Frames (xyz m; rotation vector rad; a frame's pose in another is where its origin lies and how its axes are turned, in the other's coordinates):
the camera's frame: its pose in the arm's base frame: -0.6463 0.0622 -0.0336 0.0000 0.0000 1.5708
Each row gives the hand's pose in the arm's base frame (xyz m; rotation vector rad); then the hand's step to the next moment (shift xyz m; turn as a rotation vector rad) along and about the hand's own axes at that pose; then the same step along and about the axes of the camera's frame.
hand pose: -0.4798 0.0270 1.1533 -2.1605 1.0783 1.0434
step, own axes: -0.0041 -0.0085 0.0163 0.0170 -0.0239 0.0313
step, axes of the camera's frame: 0.0180 0.0013 -0.0053 0.0280 -0.0135 -0.0295
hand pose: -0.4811 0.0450 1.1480 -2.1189 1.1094 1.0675
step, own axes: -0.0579 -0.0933 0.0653 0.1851 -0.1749 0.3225
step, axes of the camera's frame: 0.1223 -0.0317 0.0191 0.2464 -0.0828 -0.3183
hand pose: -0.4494 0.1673 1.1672 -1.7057 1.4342 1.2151
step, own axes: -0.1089 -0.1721 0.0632 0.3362 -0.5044 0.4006
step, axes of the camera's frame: 0.1426 -0.1491 0.0539 0.3306 -0.3797 -0.5239
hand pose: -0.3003 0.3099 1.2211 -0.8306 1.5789 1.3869
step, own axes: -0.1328 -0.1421 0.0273 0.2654 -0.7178 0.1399
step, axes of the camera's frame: -0.0034 -0.1867 0.0607 0.0352 -0.5554 -0.5436
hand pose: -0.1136 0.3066 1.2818 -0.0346 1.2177 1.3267
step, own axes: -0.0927 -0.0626 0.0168 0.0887 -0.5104 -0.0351
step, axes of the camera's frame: -0.0753 -0.0778 0.0329 -0.1300 -0.3315 -0.3780
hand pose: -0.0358 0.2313 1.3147 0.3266 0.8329 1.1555
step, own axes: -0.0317 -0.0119 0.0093 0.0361 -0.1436 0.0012
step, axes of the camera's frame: -0.0316 -0.0099 0.0117 -0.0246 -0.1030 -0.1035
